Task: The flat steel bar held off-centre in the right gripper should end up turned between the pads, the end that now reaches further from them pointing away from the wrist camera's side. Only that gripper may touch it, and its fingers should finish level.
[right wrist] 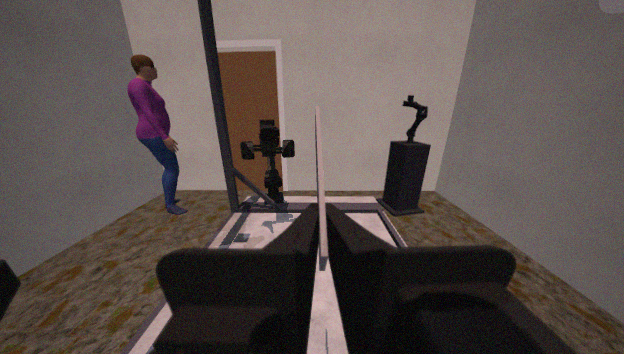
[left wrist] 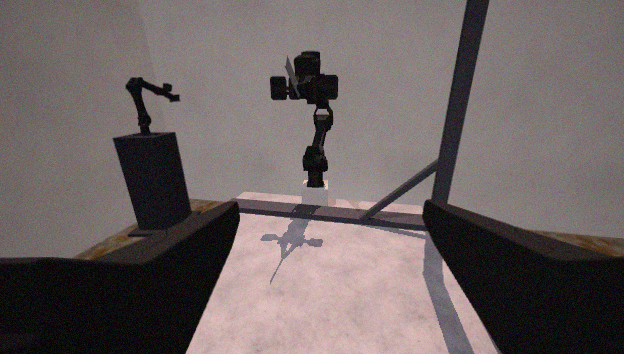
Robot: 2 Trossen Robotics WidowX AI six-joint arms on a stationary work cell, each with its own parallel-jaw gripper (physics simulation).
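Seen in the pictures: left gripper, fingertip midpoint: (right wrist: 267,153) (left wrist: 331,209); right gripper, fingertip midpoint: (right wrist: 320,209) (left wrist: 296,87); left arm's base, origin of the base link: (right wrist: 273,196); right arm's base, origin of the base link: (left wrist: 315,184).
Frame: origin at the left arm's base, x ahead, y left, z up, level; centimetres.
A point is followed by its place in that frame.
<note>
The flat steel bar (left wrist: 289,68) @(x 79.5, y 5.6, z 42.7 cm) (right wrist: 320,175) @(x 84.7, y 4.7, z 41.3 cm) is thin and pale. In the right wrist view it stands upright, nearly edge-on, between the pads; its longer part reaches up past the fingertips and a short end hangs just below them. In the left wrist view its longer part slants up and to the left. My right gripper (right wrist: 320,209) @(x 85.0, y 4.6, z 39.2 cm) (left wrist: 296,87) @(x 85.0, y 4.6, z 39.2 cm) is shut on the bar, high above the table, and its two fingers look level with each other. My left gripper (left wrist: 331,209) @(x 35.1, y 0.0, z 31.7 cm) (right wrist: 267,153) @(x 35.1, y 0.0, z 31.7 cm) is open and empty, far from the bar. The part between the pads is hidden.
A pale table (left wrist: 325,310) @(x 60.4, y -1.5, z -4.0 cm) (right wrist: 367,230) @(x 33.8, y 39.6, z -4.3 cm) with a dark edge rail lies below; shadows fall on it. A dark post (left wrist: 459,100) @(x 88.4, y -37.7, z 35.6 cm) (right wrist: 216,105) @(x 6.7, y -20.5, z 47.0 cm) with a slanted brace rises at its side. A dark pedestal (left wrist: 153,185) (right wrist: 406,175) carries a small arm. A person (right wrist: 150,112) stands beyond the table.
</note>
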